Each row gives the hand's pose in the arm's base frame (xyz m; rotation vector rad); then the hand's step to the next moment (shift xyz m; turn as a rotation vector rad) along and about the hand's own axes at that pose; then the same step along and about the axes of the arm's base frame.
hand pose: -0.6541 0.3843 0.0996 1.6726 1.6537 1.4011
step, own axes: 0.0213 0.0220 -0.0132 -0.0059 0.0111 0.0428
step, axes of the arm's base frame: -0.0042 0.0099 0.0316 0.0427 0.0073 -0.0107
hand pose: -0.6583 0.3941 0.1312 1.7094 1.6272 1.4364
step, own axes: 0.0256 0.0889 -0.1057 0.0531 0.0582 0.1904
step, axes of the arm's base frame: -0.0481 -0.0384 0.1263 0.1792 0.1013 -0.0085
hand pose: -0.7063 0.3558 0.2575 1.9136 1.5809 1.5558
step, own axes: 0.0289 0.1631 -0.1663 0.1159 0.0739 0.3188
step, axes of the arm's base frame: -0.0414 -0.1135 0.2012 0.2827 0.2009 -0.0154
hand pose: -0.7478 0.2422 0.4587 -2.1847 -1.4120 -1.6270
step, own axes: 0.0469 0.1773 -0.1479 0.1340 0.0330 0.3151
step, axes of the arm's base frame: 0.0171 -0.1528 0.1785 0.2519 0.2336 -0.0173
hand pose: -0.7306 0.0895 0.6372 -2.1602 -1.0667 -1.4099
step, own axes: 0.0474 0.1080 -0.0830 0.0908 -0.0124 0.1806
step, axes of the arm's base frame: 0.0391 -0.1050 0.0908 0.1241 0.1600 -0.0009
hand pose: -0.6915 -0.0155 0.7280 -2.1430 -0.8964 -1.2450
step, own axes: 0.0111 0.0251 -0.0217 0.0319 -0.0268 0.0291
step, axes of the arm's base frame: 0.0108 -0.0284 0.0174 0.0078 0.0471 0.0174
